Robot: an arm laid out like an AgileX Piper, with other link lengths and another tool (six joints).
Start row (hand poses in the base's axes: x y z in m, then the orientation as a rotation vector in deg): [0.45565 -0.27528 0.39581 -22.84 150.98 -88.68]
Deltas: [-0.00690 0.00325 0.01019 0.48 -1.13 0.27]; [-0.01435 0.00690 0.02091 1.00 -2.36 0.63]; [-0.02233 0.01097 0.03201 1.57 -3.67 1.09]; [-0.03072 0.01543 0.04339 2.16 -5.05 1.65]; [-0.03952 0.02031 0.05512 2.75 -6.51 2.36]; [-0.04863 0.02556 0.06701 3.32 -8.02 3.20]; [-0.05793 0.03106 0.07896 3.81 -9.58 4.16]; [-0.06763 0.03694 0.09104 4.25 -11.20 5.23]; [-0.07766 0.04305 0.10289 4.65 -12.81 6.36]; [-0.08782 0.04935 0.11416 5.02 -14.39 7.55]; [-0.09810 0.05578 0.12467 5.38 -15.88 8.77]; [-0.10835 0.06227 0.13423 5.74 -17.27 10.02]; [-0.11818 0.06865 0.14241 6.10 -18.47 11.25]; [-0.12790 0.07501 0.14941 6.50 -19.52 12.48]
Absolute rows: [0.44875 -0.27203 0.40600 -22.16 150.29 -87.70]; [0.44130 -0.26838 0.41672 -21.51 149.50 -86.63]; [0.43332 -0.26431 0.42782 -20.91 148.61 -85.45]; [0.42493 -0.25985 0.43920 -20.39 147.61 -84.21]; [0.41613 -0.25497 0.45093 -19.98 146.45 -82.91]; [0.40702 -0.24972 0.46282 -19.69 145.17 -81.60]; [0.39772 -0.24422 0.47477 -19.51 143.71 -80.36]; [0.38802 -0.23834 0.48685 -19.41 142.12 -79.15]; [0.37799 -0.23223 0.49870 -19.39 140.47 -77.99]; [0.36783 -0.22593 0.50997 -19.46 138.79 -76.85]; [0.35755 -0.21950 0.52048 -19.63 137.16 -75.74]; [0.34730 -0.21301 0.53004 -19.90 135.58 -74.65]; [0.33747 -0.20663 0.53822 -20.30 134.15 -73.60]; [0.32775 -0.20027 0.54522 -20.79 132.85 -72.54]
